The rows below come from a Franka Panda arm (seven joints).
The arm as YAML. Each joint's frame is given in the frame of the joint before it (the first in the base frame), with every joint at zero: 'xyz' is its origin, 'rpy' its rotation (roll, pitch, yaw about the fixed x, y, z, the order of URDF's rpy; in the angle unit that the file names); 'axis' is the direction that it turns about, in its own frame. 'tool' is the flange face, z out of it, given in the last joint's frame.
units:
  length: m
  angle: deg
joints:
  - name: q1
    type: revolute
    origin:
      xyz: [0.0, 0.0, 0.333]
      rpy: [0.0, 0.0, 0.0]
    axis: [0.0, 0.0, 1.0]
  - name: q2
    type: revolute
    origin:
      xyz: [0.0, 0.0, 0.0]
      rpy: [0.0, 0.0, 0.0]
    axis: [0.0, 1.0, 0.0]
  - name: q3
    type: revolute
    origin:
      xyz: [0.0, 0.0, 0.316]
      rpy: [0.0, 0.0, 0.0]
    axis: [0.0, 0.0, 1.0]
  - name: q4
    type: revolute
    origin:
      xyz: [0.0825, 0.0, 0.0]
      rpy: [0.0, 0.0, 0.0]
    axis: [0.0, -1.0, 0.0]
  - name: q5
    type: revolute
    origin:
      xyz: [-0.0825, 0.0, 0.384]
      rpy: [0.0, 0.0, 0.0]
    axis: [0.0, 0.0, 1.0]
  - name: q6
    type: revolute
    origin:
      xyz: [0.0, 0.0, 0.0]
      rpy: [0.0, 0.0, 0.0]
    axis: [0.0, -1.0, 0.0]
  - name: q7
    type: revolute
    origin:
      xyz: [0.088, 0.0, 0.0]
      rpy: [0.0, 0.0, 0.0]
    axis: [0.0, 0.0, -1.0]
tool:
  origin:
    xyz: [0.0, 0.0, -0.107]
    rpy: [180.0, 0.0, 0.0]
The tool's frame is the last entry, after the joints.
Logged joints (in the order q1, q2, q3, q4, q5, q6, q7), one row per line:
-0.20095, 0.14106, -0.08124, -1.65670, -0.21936, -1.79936, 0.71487
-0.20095, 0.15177, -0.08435, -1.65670, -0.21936, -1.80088, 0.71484
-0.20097, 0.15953, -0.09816, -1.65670, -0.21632, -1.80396, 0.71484
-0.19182, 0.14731, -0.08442, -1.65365, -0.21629, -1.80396, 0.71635
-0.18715, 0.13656, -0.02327, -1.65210, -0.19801, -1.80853, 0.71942
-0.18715, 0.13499, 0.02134, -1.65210, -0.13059, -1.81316, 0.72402
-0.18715, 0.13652, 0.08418, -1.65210, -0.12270, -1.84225, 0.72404
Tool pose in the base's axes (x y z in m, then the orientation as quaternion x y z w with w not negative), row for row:
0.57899, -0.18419, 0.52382, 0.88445, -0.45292, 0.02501, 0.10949
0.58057, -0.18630, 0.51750, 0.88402, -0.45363, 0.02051, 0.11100
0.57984, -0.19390, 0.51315, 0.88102, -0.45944, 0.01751, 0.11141
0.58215, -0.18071, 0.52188, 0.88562, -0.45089, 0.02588, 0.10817
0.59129, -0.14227, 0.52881, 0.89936, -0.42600, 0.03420, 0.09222
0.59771, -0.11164, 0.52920, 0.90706, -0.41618, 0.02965, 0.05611
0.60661, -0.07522, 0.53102, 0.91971, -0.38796, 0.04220, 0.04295
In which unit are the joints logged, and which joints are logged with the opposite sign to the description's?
The joints are logged in radians. Opposite sign: q6.
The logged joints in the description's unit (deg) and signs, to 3 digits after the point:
-11.514, 8.082, -4.655, -94.922, -12.568, 103.096, 40.959
-11.514, 8.696, -4.833, -94.922, -12.568, 103.183, 40.957
-11.515, 9.140, -5.624, -94.922, -12.394, 103.359, 40.957
-10.990, 8.440, -4.837, -94.747, -12.393, 103.359, 41.044
-10.723, 7.824, -1.333, -94.658, -11.345, 103.621, 41.220
-10.723, 7.734, 1.223, -94.658, -7.482, 103.886, 41.483
-10.723, 7.822, 4.823, -94.658, -7.030, 105.553, 41.484

